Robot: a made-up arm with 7 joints.
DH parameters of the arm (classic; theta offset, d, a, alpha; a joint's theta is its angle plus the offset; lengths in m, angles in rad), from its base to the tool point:
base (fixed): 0 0.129 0 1.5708
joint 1: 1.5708 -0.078 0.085 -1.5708
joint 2: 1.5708 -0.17 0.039 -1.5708
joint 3: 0 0.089 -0.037 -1.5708
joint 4: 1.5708 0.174 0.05 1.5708
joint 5: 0 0.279 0.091 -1.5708
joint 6: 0 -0.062 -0.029 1.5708
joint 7: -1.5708 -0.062 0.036 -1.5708
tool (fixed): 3.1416 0.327 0 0
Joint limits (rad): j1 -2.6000..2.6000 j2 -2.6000..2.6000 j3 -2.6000..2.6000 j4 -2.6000..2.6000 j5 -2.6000..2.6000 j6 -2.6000..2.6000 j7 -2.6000..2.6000
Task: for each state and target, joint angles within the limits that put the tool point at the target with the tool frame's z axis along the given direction. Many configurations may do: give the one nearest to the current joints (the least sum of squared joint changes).
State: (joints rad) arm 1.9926 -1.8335 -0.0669 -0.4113 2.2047 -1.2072 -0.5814
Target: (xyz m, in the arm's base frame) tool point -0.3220 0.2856 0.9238 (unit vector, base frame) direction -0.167 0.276 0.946
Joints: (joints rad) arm 1.6039 -1.8146 0.2318 -0.6409 2.2784 -0.5018 -0.5670
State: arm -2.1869 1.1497 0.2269 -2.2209 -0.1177 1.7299 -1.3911
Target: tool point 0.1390 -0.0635 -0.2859 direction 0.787 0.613 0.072
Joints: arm -2.5499 1.5664 -0.3037 -2.5038 -0.5829 1.8183 -1.3165
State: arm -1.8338 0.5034 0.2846 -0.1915 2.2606 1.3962 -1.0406
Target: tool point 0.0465 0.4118 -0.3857 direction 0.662 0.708 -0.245
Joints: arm -1.4578 0.9777 0.1444 -0.3604 1.7790 1.2168 -1.1232
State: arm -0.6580 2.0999 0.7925 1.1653 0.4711 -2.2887 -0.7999
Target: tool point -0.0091 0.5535 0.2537 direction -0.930 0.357 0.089
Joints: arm -0.4549 2.3148 0.7665 1.5771 1.1549 -2.1678 -0.9382
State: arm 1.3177 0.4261 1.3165 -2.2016 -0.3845 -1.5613 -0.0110
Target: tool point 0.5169 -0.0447 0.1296 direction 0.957 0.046 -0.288
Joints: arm 1.6024 0.4554 1.4808 -2.2296 -0.5478 -1.0259 -0.2655
